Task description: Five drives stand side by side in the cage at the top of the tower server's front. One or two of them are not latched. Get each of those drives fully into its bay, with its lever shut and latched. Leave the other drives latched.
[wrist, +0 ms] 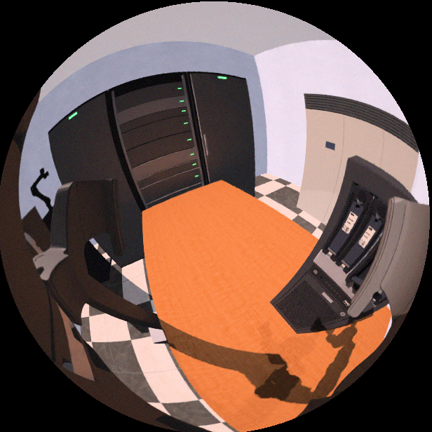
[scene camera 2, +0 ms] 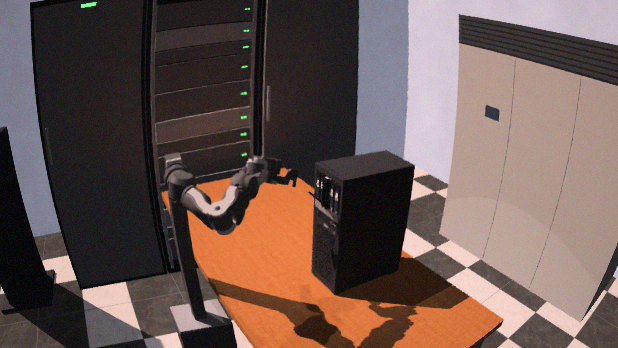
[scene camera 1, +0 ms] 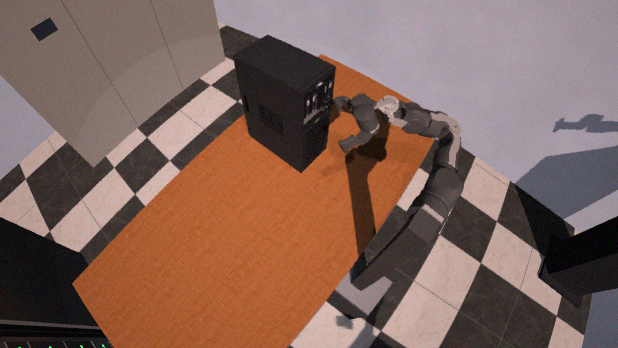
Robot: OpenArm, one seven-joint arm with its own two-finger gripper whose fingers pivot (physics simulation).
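The black tower server (scene camera 1: 280,95) (scene camera 2: 375,215) stands upright on the table, with its drive cage (scene camera 1: 319,96) (scene camera 2: 328,190) at the top of its front. In scene camera 2 one dark lever (scene camera 2: 312,194) sticks out from the cage. In the wrist view two drives with white labels (wrist: 350,222) (wrist: 367,236) stand side by side; the finger on the right hides part of the cage. A dark piece beside that finger may be the lever, but I cannot tell clearly. My gripper (scene camera 1: 344,124) (wrist: 218,240) is open and empty in front of the tower, one finger close to the cage.
The orange table (scene camera 1: 225,240) (scene camera 2: 250,240) (wrist: 215,250) carries the tower. Black server racks (scene camera 2: 95,150) (wrist: 220,130) stand behind the table's far end in scene camera 2. A beige cabinet (scene camera 1: 115,65) (scene camera 2: 545,165) (wrist: 325,170) stands beyond the tower.
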